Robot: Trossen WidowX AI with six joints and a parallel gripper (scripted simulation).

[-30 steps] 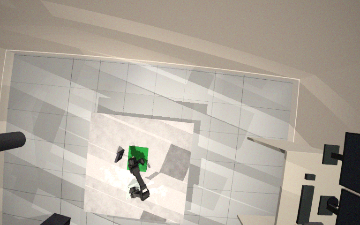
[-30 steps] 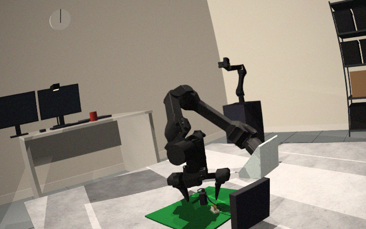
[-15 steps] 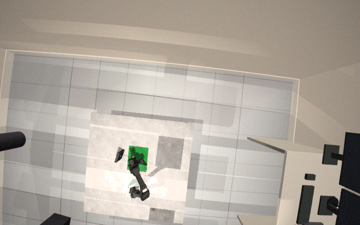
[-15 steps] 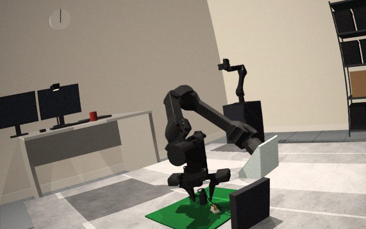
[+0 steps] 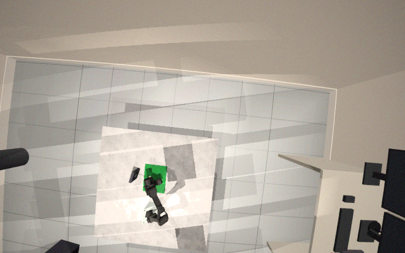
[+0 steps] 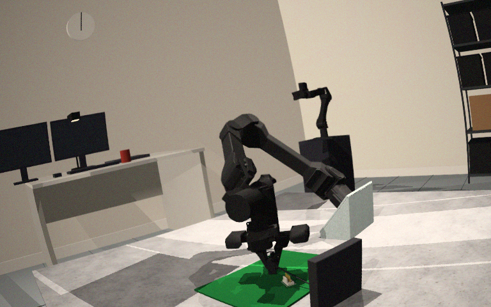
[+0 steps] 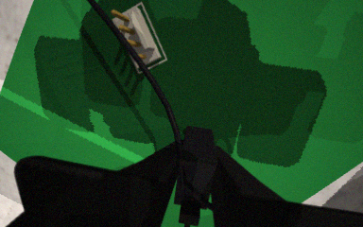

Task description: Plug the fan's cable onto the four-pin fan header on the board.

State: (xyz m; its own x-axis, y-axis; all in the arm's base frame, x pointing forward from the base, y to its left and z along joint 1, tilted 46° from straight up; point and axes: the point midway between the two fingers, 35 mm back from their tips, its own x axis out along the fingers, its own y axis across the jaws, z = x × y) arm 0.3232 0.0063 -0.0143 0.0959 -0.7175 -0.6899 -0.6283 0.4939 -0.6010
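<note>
Right now the green board is 1 cm ahead of my gripper tip, 3 cm to the left of it and 3 cm below it. The rest, counted from my gripper tip: four-pin fan header: 2 cm ahead, 8 cm to the left, 2 cm below; then fan: 2 cm ahead, 22 cm to the left, 4 cm above; then fan plug: 1 cm above.
</note>
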